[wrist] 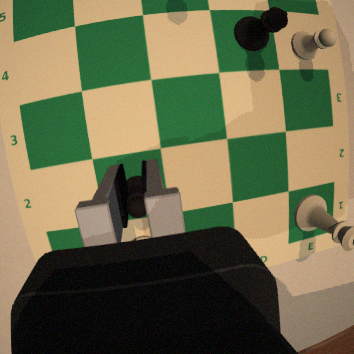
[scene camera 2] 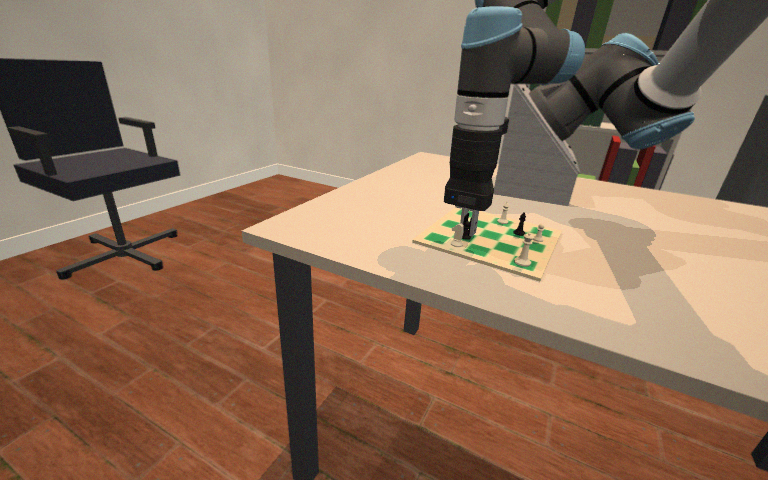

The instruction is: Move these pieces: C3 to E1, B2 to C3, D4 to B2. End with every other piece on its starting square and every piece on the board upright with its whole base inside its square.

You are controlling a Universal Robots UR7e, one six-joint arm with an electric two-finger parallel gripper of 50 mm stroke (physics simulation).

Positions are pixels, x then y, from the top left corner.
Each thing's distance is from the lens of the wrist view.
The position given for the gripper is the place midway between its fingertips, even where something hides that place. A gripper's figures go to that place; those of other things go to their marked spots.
gripper [wrist: 135, 181]: 0.16 m
chessboard [wrist: 244, 135]: 0.17 m
white pawn [wrist: 304, 45]: 0.18 m
